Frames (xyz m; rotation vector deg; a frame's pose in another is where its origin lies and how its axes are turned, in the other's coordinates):
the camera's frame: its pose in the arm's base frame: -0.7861 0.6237 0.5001 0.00 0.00 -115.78
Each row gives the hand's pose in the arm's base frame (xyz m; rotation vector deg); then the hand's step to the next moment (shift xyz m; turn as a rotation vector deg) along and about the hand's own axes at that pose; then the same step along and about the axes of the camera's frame.
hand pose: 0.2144 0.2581 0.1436 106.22 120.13 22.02
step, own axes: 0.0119 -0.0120 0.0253 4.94 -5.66 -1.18
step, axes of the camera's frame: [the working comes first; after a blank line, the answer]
step, axes of the arm's base frame: -0.0020 0.0101 -0.0286 -6.16 4.21 -1.47

-0.0083 -0.0062 -0.0286 -1.11 -7.38 -1.47
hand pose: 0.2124 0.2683 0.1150 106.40 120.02 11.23
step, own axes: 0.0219 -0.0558 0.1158 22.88 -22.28 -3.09
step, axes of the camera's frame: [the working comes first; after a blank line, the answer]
step, axes of the arm's base frame: -0.0155 0.0003 -0.1295 -24.05 19.76 -7.79

0.0065 -0.0141 -0.1295 -7.34 -30.25 -7.79
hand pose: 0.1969 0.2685 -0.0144 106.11 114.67 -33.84
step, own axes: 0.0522 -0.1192 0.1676 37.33 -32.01 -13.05
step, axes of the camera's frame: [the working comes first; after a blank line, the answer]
step, axes of the arm's base frame: -0.1274 -0.0503 -0.1621 -34.71 36.68 -6.17

0.1007 -0.0929 -0.1621 -17.94 -47.21 -6.17
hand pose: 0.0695 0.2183 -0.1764 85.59 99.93 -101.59
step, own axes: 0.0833 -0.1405 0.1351 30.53 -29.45 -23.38
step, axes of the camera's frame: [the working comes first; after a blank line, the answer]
step, axes of the arm's base frame: -0.2080 -0.0393 -0.0108 -24.79 41.61 -0.09

0.1259 -0.1702 -0.0108 -26.68 -40.42 -0.09
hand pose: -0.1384 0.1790 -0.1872 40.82 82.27 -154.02
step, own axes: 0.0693 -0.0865 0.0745 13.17 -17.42 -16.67
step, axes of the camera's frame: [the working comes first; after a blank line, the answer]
step, axes of the arm's base frame: -0.1098 0.0049 0.0759 -9.19 25.88 0.53

0.0433 -0.1010 0.0759 -19.31 -19.53 0.53
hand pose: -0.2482 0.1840 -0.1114 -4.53 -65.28 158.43
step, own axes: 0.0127 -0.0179 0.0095 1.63 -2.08 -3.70
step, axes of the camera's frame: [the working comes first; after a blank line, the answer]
step, axes of the arm's base frame: -0.0114 0.0079 0.0195 -0.97 4.29 -1.15

-0.0022 -0.0137 0.0195 -3.44 -2.74 -1.15
